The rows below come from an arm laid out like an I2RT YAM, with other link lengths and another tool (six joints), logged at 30 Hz.
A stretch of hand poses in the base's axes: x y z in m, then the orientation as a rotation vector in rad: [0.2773, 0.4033, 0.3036, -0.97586, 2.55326, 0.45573]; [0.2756, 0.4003, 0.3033, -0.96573, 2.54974, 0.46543]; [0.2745, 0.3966, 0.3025, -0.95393, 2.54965, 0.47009]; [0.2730, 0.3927, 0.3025, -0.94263, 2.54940, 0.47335]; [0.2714, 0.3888, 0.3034, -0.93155, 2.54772, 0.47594]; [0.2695, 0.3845, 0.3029, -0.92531, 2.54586, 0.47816]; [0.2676, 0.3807, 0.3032, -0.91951, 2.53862, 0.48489]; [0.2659, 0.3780, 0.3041, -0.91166, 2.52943, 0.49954]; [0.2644, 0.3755, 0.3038, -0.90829, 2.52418, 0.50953]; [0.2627, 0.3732, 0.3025, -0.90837, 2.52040, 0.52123]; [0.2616, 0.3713, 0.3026, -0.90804, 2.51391, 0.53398]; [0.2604, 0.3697, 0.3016, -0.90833, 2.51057, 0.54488]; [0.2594, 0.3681, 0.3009, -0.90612, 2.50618, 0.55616]
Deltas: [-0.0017, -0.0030, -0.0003, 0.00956, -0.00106, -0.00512]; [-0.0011, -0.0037, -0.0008, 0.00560, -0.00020, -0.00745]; [-0.0015, -0.0039, 0.0000, 0.00471, -0.00074, -0.00732]; [-0.0016, -0.0039, 0.0009, 0.00482, -0.00217, -0.00713]; [-0.0019, -0.0043, -0.0005, 0.00352, -0.00172, -0.00381]; [-0.0019, -0.0038, 0.0003, 0.00822, -0.00466, -0.00224]; [-0.0017, -0.0027, 0.0009, 0.01422, -0.00363, -0.00215]; [-0.0015, -0.0025, -0.0003, 0.00883, -0.00126, -0.00016]; [-0.0017, -0.0023, -0.0013, 0.00843, 0.00118, 0.00245]; [-0.0011, -0.0019, 0.0001, 0.01023, -0.00079, 0.00259]; [-0.0012, -0.0016, -0.0010, 0.00771, 0.00137, 0.00245]; [-0.0010, -0.0016, -0.0007, 0.00896, 0.00034, 0.00085]
